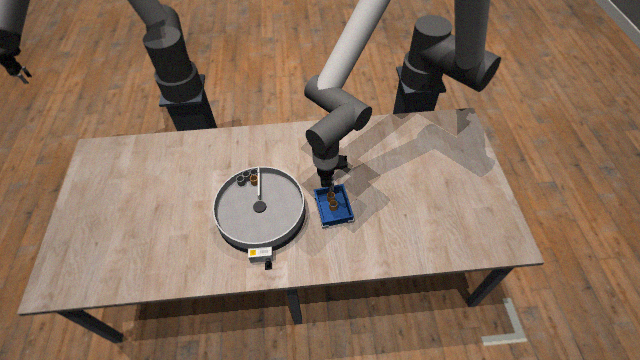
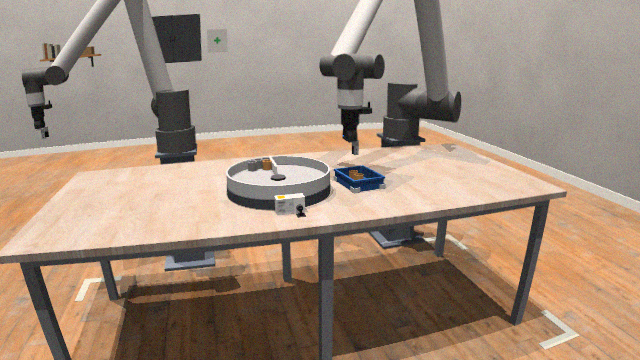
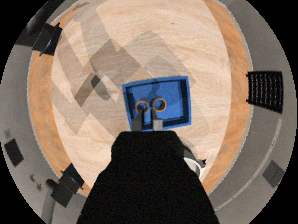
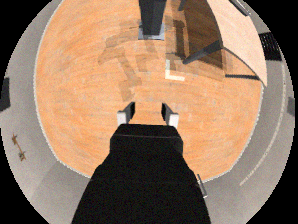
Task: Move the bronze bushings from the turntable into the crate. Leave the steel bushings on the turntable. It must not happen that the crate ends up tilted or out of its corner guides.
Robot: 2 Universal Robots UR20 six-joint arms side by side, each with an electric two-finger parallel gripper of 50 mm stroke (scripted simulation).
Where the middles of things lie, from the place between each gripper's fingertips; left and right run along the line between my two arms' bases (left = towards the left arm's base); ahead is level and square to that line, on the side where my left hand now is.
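There's a turntable [image 1: 240, 214] that's 340 mm to the right of my left hand, 40 mm ahead of it and 90 mm below it. The blue crate [image 1: 343, 214] is 10 mm to the left of my left hand, 30 mm ahead of it and 120 mm below it. Going by their middles, that blue crate is the nearest to my left hand of the things named here.
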